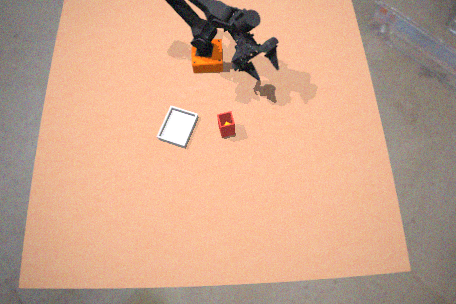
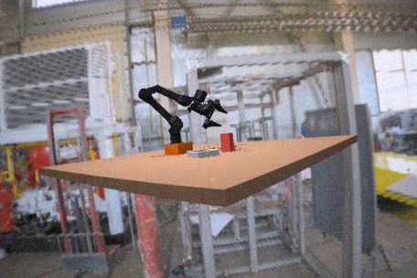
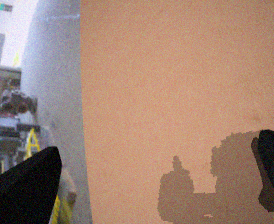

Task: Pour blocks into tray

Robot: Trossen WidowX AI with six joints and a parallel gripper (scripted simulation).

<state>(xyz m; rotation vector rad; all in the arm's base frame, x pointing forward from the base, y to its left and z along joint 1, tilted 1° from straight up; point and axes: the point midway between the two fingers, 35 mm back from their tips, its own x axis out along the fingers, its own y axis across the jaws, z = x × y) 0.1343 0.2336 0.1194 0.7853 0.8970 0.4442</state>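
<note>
The yellow block is 150 mm ahead of my gripper tip, 120 mm to the right of it and 120 mm below it. Also, from my gripper tip: red square cup 150 mm ahead, 130 mm to the right, 140 mm below.
</note>
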